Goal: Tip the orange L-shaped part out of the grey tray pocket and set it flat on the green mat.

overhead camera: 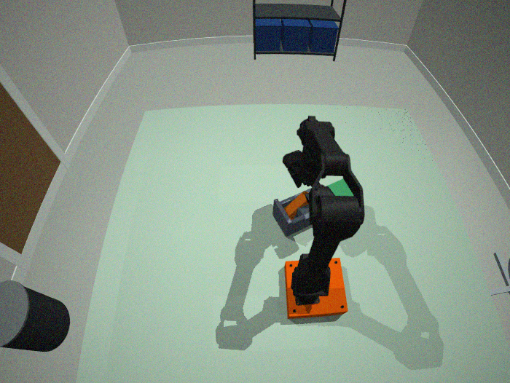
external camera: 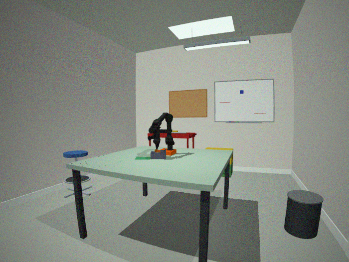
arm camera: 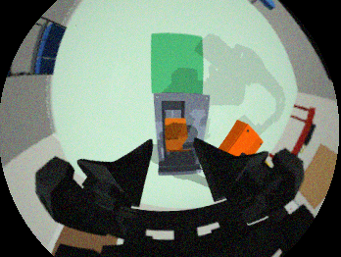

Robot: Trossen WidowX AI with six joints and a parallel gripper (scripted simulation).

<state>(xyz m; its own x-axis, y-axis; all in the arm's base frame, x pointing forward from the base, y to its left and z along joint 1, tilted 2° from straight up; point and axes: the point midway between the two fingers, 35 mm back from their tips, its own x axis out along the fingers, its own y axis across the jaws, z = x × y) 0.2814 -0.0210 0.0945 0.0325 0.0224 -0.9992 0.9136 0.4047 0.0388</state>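
Right now the orange L-shaped part is 6 cm below my gripper tip, 3 cm to the left of it and 3 cm behind it. The rest, counted from my gripper tip: green mat (14 cm to the right, 11 cm below, 4 cm ahead).
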